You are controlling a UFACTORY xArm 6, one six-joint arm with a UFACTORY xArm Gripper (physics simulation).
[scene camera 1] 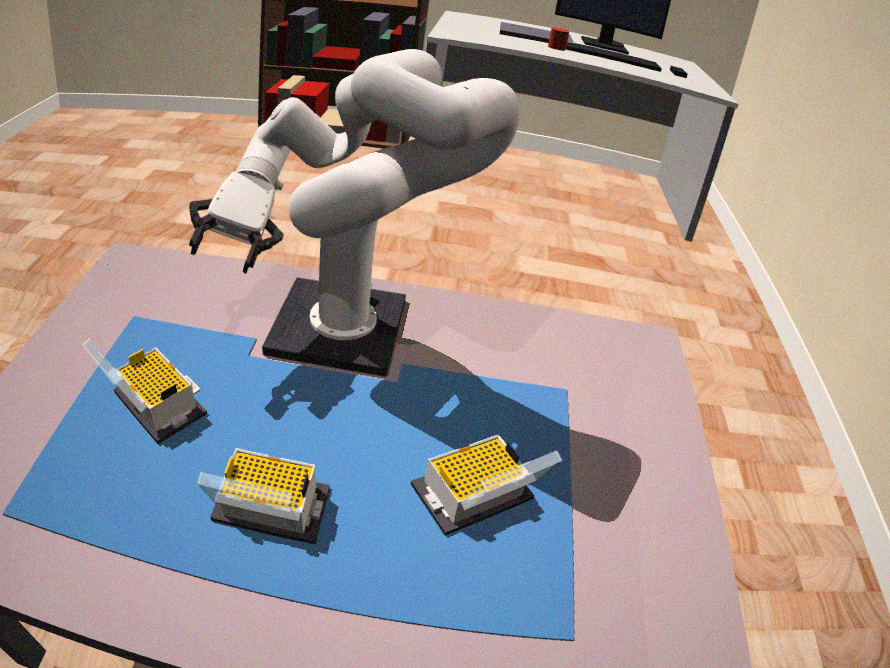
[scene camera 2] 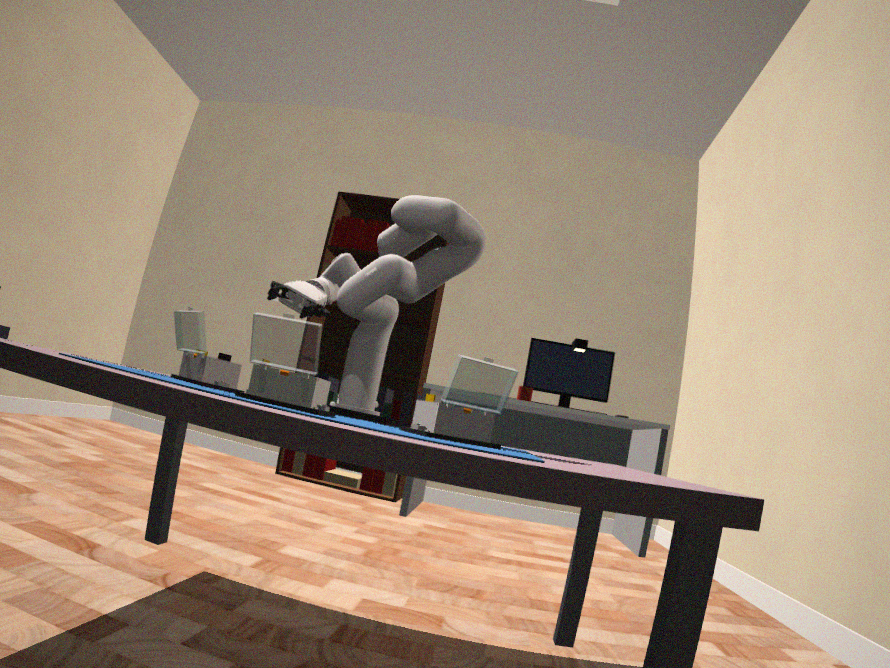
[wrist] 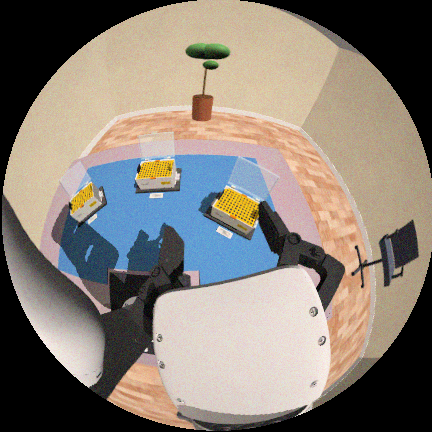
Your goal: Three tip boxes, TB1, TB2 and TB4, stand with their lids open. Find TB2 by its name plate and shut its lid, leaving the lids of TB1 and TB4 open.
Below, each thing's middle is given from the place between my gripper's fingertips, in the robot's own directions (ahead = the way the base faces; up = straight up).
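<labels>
Counting from my hand, I find the TB4 tip box (scene camera 1: 260, 471) 23 cm ahead, 20 cm to the left and 16 cm below. The TB1 tip box (scene camera 1: 462, 471) is 9 cm ahead of my hand, 16 cm below it and 46 cm to the left of it; going by their middles, it is the farthest from my hand of the things named here. Then there is the TB2 tip box (scene camera 1: 152, 377), which is 13 cm ahead of my hand, 7 cm to the right of it and 16 cm below it. Of these, going by their middles, the TB2 tip box is the nearest to my hand.
</labels>
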